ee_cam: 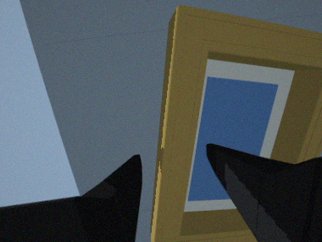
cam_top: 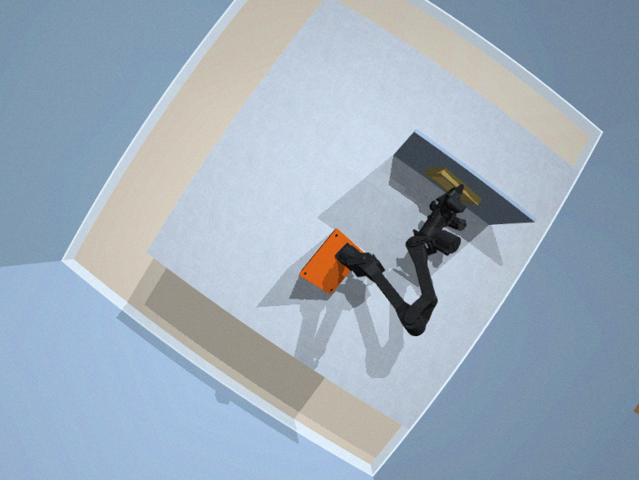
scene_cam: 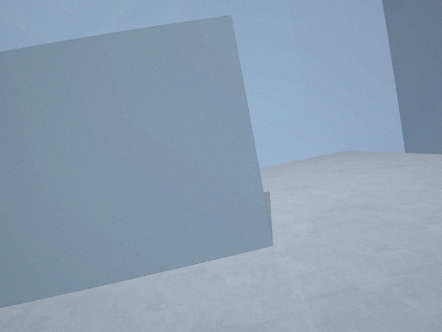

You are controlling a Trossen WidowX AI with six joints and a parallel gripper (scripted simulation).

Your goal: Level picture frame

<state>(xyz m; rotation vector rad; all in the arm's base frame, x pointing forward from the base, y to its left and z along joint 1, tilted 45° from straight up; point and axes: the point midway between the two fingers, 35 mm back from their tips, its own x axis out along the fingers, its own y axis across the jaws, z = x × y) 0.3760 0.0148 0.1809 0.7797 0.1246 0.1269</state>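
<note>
The picture frame lies 1 cm ahead of my gripper tip, 1 cm to the left of it and 5 cm below it. The rest, counted from my gripper tip: grey wall panel: 2 cm ahead, 1 cm to the right, 7 cm below.
</note>
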